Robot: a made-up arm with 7 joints. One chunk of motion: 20 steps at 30 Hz.
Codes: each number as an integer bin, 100 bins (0 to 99) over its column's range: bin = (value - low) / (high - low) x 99, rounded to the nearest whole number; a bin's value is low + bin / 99 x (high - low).
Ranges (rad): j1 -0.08..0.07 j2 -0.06..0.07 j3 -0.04..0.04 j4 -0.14..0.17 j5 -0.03..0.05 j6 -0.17..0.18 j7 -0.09..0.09
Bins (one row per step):
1: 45 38 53 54 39 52 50
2: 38 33 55 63 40 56 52
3: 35 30 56 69 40 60 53
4: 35 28 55 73 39 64 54
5: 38 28 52 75 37 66 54
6: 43 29 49 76 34 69 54
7: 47 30 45 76 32 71 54
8: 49 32 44 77 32 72 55
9: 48 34 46 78 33 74 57
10: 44 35 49 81 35 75 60
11: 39 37 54 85 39 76 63
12: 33 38 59 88 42 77 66
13: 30 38 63 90 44 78 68
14: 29 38 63 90 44 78 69
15: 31 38 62 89 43 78 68
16: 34 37 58 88 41 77 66
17: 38 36 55 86 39 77 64
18: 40 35 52 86 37 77 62
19: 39 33 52 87 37 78 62
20: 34 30 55 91 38 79 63
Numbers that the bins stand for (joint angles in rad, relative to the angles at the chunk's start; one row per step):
1: -0.0118 -0.0101 0.0028 0.0291 0.0015 0.0138 0.0009
2: -0.0224 -0.0167 0.0044 0.0573 0.0023 0.0280 0.0045
3: -0.0270 -0.0206 0.0053 0.0761 0.0023 0.0421 0.0064
4: -0.0270 -0.0232 0.0044 0.0886 0.0015 0.0563 0.0082
5: -0.0224 -0.0232 0.0020 0.0948 -0.0001 0.0633 0.0082
6: -0.0148 -0.0219 -0.0004 0.0980 -0.0025 0.0739 0.0082
7: -0.0088 -0.0206 -0.0036 0.0980 -0.0041 0.0810 0.0082
8: -0.0058 -0.0180 -0.0044 0.1011 -0.0041 0.0845 0.0100
9: -0.0073 -0.0154 -0.0028 0.1042 -0.0033 0.0916 0.0136
10: -0.0133 -0.0140 -0.0004 0.1136 -0.0017 0.0952 0.0191
11: -0.0209 -0.0114 0.0036 0.1262 0.0015 0.0987 0.0245
12: -0.0300 -0.0101 0.0077 0.1356 0.0039 0.1022 0.0300
13: -0.0345 -0.0101 0.0109 0.1418 0.0056 0.1058 0.0336
14: -0.0361 -0.0101 0.0109 0.1418 0.0056 0.1058 0.0355
15: -0.0330 -0.0101 0.0101 0.1387 0.0047 0.1058 0.0336
16: -0.0285 -0.0114 0.0069 0.1356 0.0031 0.1022 0.0300
17: -0.0224 -0.0127 0.0044 0.1293 0.0015 0.1022 0.0264
18: -0.0194 -0.0140 0.0020 0.1293 -0.0001 0.1022 0.0227
19: -0.0209 -0.0167 0.0020 0.1324 -0.0001 0.1058 0.0227
20: -0.0285 -0.0206 0.0044 0.1449 0.0007 0.1093 0.0245

